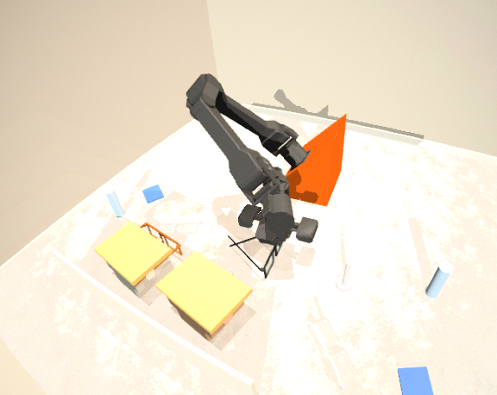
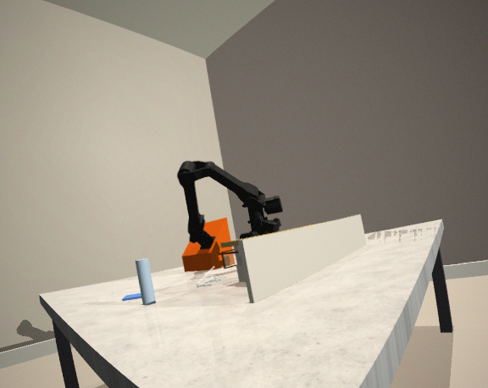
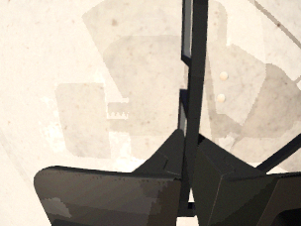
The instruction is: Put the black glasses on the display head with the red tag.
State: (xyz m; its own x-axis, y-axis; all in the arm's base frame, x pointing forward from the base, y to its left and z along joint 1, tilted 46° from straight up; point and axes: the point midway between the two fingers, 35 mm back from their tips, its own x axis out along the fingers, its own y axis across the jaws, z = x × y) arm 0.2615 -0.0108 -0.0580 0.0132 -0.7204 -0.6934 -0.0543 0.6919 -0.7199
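My gripper tip is now 19 cm to the right of the small post and 4 cm short of it. The rest, counted from my gripper tip: long grey board 34 cm ahead, 19 cm to the right, 3 cm above.
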